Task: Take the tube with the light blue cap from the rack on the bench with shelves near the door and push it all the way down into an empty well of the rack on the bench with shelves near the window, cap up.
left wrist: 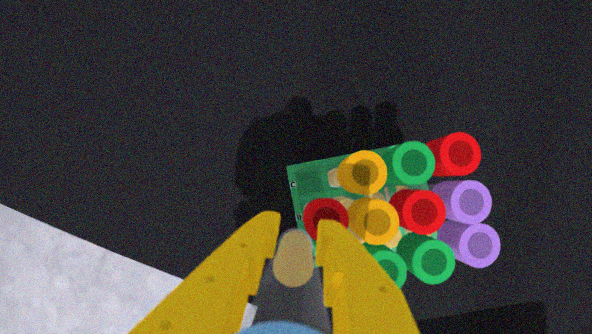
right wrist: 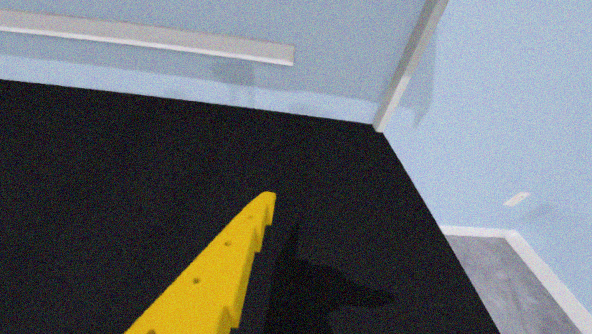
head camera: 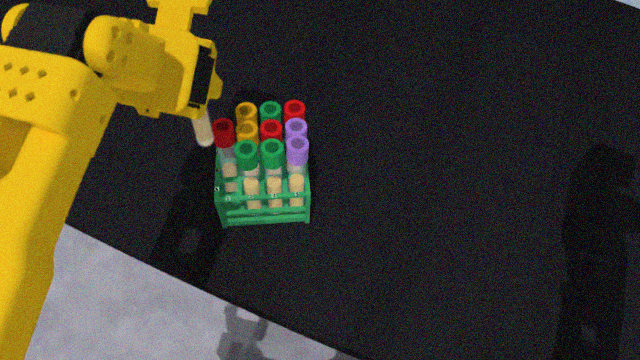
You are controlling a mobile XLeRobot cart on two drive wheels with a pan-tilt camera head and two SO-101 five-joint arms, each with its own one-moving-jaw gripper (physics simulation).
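Frame: origin at the left arm's base, x ahead, y left, z up, level; millimetres.
Where they show: left end effector, tool point: (left wrist: 278,229) (head camera: 195,86); right end effector, tool point: (right wrist: 274,204).
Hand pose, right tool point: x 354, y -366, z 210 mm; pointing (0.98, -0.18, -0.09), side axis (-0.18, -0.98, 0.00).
Each offset is from my right tool point to the top centre of the thing. "spot": to the spot under its first point. Level surfaces: height alone.
The tube with the light blue cap hangs in my left gripper (head camera: 204,107) (left wrist: 299,218), whose jaws press on its sides. Its blue cap @[spot: dy +372, dx -85, dz -22 mm] (left wrist: 280,328) shows at the bottom edge of the left wrist view, and its pale lower end @[spot: dy +368, dx -101, dz -88 mm] (head camera: 202,130) (left wrist: 294,260) points down past the jaws, slightly tilted, left of the dark red cap @[dy +362, dx -84, dz -103 mm] (head camera: 223,132) (left wrist: 322,216). It is outside the wells. The green rack @[dy +332, dx -74, dz -165 mm] (head camera: 265,219) (left wrist: 312,172) stands on the bench; its back-left well, by the letter C, is empty, and no cap shows at its front-left well. My right gripper (right wrist: 267,201) is fully open, one jaw showing.
Capped tubes fill the other columns: orange @[dy +349, dx -58, dz -103 mm] (head camera: 246,111), green @[dy +313, dx -91, dz -103 mm] (head camera: 272,152), red @[dy +321, dx -71, dz -103 mm] (head camera: 271,129) and purple @[dy +294, dx -82, dz -103 mm] (head camera: 297,150). The black bench top @[dz -222 mm] (head camera: 425,200) (right wrist: 125,175) ends at a front edge above the grey floor @[dz -984 mm] (head camera: 125,300). A wall (right wrist: 500,100) and ledge (right wrist: 150,37) show in the right wrist view.
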